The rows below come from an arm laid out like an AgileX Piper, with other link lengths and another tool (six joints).
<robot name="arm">
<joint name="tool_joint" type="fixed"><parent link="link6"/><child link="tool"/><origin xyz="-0.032 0.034 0.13" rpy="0 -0.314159 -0.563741"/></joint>
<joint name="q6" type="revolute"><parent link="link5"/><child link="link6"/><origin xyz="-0.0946 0 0" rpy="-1.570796 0 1.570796"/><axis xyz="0 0 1"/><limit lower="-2.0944" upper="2.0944"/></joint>
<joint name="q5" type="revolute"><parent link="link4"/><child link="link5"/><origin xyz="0 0 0" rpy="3.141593 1.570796 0"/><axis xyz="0 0 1"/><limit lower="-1.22" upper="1.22"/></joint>
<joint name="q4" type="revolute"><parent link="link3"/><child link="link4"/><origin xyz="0.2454 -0.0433 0" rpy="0.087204 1.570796 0"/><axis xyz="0 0 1"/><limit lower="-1.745" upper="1.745"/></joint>
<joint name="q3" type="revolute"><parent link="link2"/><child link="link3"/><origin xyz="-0.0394 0.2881 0" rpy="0 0 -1.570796"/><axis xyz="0 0 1"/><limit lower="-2.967" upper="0"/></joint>
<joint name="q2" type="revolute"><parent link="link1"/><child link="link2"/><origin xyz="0 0 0" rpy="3.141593 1.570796 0"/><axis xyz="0 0 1"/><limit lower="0" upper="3.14"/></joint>
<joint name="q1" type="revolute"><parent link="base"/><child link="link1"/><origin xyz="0 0 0.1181" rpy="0 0 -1.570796"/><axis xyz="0 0 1"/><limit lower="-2.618" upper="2.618"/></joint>
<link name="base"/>
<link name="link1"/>
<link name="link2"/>
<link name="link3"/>
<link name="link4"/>
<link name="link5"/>
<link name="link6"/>
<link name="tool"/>
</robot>
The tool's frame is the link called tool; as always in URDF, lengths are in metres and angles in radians.
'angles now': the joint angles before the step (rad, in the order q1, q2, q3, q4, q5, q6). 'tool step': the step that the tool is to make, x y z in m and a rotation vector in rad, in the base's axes. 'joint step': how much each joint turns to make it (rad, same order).
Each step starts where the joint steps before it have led.
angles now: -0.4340, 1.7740, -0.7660, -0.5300, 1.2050, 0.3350
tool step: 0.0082, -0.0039, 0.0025, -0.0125, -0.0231, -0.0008
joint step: 0.0002, -0.0010, -0.0301, 0.0001, 0.0051, -0.0009
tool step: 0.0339, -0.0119, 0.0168, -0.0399, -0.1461, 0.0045
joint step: -0.0001, -0.0551, -0.1098, 0.0240, 0.0029, -0.0280
